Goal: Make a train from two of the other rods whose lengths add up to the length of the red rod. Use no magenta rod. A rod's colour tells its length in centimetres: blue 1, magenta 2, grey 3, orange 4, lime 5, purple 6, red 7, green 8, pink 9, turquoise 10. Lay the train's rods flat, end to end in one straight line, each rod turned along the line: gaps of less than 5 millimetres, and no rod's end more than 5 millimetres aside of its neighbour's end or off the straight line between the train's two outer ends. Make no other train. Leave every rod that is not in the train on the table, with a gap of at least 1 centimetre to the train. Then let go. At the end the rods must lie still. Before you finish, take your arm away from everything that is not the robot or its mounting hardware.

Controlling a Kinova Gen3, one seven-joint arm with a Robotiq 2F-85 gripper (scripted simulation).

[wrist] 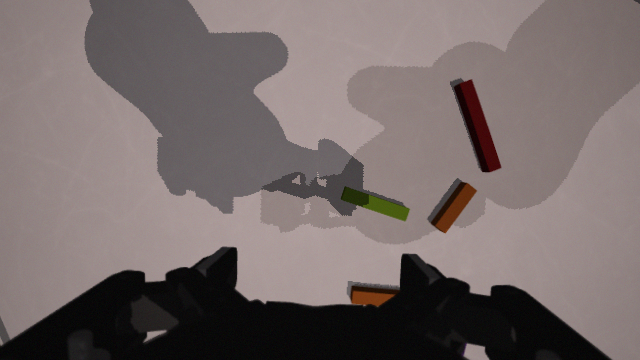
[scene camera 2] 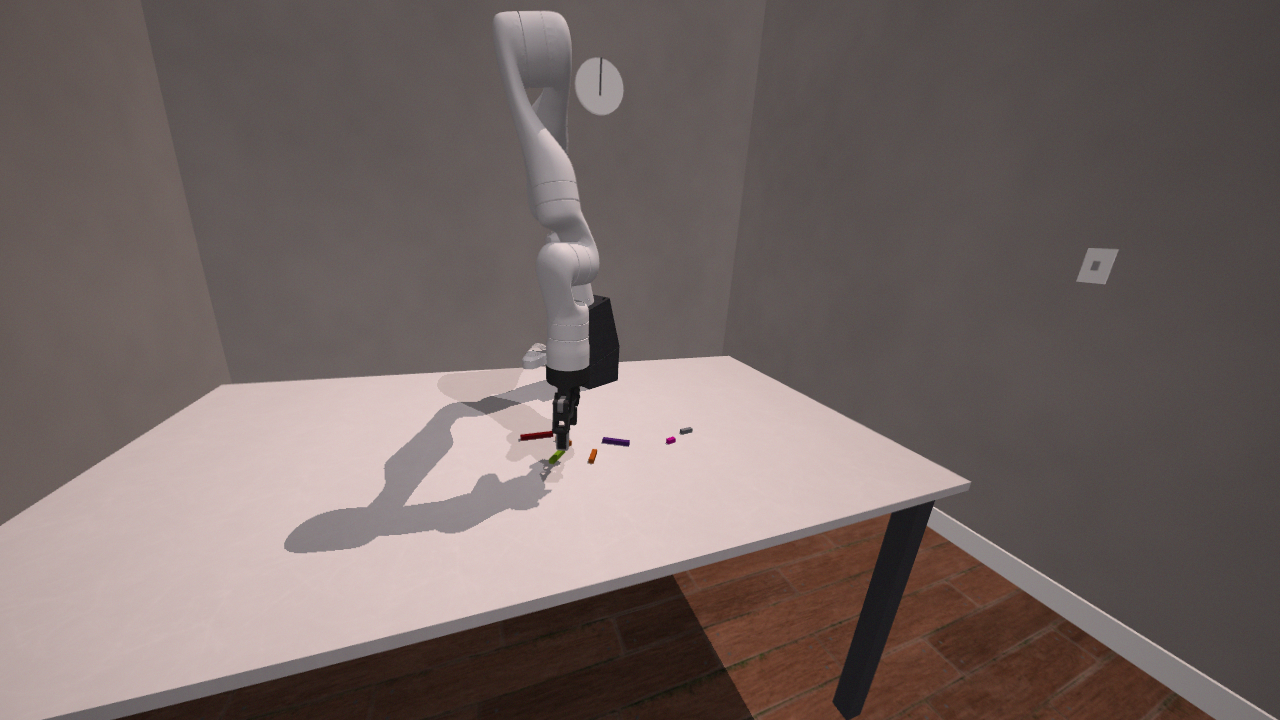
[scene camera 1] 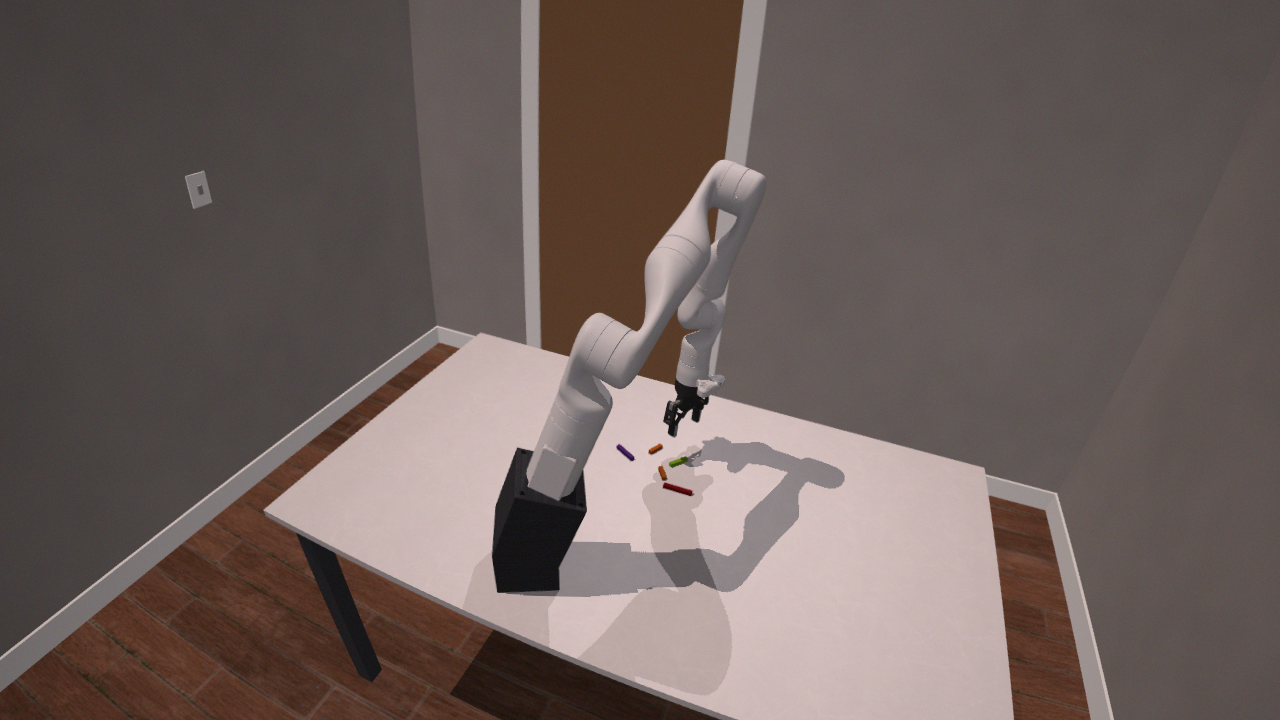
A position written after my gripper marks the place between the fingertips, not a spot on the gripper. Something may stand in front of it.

Observation:
In view: my gripper (scene camera 2: 567,436), a lime rod (wrist: 373,203), an orange rod (wrist: 359,295) and an orange rod (wrist: 461,196).
My gripper shows as well in the wrist view (wrist: 318,269) and in scene camera 1 (scene camera 1: 683,428).

